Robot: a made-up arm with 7 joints.
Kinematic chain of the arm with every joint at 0, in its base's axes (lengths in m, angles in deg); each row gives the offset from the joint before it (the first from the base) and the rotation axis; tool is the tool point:
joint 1: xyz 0 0 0.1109 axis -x
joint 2: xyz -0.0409 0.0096 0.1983 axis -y
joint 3: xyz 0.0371 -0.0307 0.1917 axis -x
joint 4: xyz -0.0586 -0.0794 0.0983 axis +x
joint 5: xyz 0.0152 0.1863 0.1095 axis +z
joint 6: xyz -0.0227 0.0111 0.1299 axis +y
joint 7: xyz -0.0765 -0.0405 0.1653 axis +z
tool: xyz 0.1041 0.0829 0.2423
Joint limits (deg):
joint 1: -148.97..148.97
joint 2: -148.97..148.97
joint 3: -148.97..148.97
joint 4: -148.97..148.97
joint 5: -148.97..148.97
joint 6: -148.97..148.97
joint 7: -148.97..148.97
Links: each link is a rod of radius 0.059 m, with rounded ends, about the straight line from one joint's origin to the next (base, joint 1, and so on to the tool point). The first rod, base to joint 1, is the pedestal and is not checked.
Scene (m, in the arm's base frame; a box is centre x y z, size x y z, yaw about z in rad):
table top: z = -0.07
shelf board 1: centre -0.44 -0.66 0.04 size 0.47 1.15 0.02 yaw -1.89
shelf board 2: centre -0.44 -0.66 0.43 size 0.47 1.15 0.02 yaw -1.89
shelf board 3: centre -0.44 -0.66 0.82 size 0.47 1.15 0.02 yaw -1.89
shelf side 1: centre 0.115 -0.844 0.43 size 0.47 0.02 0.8 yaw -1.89
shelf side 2: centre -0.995 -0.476 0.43 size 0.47 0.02 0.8 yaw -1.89
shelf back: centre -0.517 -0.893 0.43 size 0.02 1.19 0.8 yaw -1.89
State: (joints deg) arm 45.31 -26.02 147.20 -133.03 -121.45 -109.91 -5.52
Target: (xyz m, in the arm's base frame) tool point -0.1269 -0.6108 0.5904
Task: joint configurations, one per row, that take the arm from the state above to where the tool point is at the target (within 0.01 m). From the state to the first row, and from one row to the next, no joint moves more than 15 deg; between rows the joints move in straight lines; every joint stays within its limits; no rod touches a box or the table.
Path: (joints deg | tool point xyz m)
1: 42.69 -17.81 136.10 -119.39 -113.56 -106.29 -8.23 | 0.3550 0.3892 0.8174
2: 40.06 -9.60 125.00 -105.76 -105.66 -102.68 -10.94 | 0.1875 0.1351 0.9185
3: 37.44 -1.39 113.90 -92.12 -97.77 -99.06 -13.64 | 0.0447 -0.1328 0.8324
4: 34.81 6.83 102.80 -78.48 -89.87 -95.45 -16.35 | -0.0291 -0.3149 0.5903
5: 21.69 6.79 107.75 -85.27 -87.46 -92.89 -17.34 | -0.0615 -0.4101 0.6119
6: 8.56 6.76 112.70 -92.05 -85.04 -90.34 -18.33 | -0.0944 -0.5104 0.6120
7: -4.56 6.73 117.65 -98.83 -82.63 -87.79 -19.32 | -0.1269 -0.6108 0.5904

